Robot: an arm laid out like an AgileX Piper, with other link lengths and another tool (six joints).
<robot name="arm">
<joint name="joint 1" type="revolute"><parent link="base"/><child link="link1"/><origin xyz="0 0 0.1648"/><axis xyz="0 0 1"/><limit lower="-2.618" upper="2.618"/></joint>
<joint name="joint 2" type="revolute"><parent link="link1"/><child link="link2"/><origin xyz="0 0 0" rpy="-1.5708 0 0"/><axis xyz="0 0 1"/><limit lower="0" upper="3.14"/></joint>
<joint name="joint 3" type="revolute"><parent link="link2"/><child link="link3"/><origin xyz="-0.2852 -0.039 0"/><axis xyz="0 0 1"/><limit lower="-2.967" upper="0"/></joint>
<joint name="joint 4" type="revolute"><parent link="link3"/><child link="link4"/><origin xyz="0.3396 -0.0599 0" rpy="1.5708 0 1.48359"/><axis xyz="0 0 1"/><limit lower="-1.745" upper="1.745"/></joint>
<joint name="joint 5" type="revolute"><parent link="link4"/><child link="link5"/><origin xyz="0 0 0" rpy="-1.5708 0 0"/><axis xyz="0 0 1"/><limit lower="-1.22" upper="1.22"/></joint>
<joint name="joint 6" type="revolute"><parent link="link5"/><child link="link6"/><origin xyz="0 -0.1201 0" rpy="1.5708 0 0"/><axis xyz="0 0 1"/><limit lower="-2.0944" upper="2.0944"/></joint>
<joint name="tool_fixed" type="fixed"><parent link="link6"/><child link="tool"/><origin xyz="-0.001 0.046 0.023" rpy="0 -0.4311 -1.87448"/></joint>
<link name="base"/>
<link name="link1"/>
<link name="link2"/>
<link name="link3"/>
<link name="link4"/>
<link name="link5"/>
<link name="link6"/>
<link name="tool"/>
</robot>
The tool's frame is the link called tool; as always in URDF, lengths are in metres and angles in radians.
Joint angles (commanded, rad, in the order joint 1, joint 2, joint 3, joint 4, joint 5, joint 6), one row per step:
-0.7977, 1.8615, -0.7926, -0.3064, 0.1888, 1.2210
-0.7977, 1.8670, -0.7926, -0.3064, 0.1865, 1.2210
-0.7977, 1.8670, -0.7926, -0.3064, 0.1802, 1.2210
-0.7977, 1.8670, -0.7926, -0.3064, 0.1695, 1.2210
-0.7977, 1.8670, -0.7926, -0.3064, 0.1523, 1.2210
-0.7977, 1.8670, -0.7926, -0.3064, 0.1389, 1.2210
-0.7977, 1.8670, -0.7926, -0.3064, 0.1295, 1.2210
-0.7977, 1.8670, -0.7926, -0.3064, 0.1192, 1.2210
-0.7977, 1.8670, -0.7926, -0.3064, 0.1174, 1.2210
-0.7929, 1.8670, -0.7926, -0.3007, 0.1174, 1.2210
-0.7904, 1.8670, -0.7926, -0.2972, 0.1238, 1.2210
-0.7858, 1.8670, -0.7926, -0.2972, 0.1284, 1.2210
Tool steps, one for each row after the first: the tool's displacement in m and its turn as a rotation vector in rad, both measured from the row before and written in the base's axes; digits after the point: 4 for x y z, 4 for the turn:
-0.0002, 0.0004, -0.0021, 0.0028, 0.0019, 0.0004
0.0007, -0.0003, 0.0006, -0.0032, -0.0053, 0.0010
0.0012, -0.0005, 0.0010, -0.0054, -0.0091, 0.0018
0.0018, -0.0008, 0.0016, -0.0087, -0.0146, 0.0029
0.0014, -0.0006, 0.0013, -0.0068, -0.0113, 0.0022
0.0010, -0.0004, 0.0009, -0.0048, -0.0080, 0.0016
0.0011, -0.0004, 0.0010, -0.0052, -0.0087, 0.0017
0.0002, -0.0001, 0.0002, -0.0009, -0.0015, 0.0003
0.0014, 0.0014, 0.0001, 0.0022, -0.0022, 0.0000
0.0001, 0.0010, -0.0006, 0.0046, 0.0040, -0.0015
0.0009, 0.0017, -0.0005, 0.0023, 0.0039, 0.0039

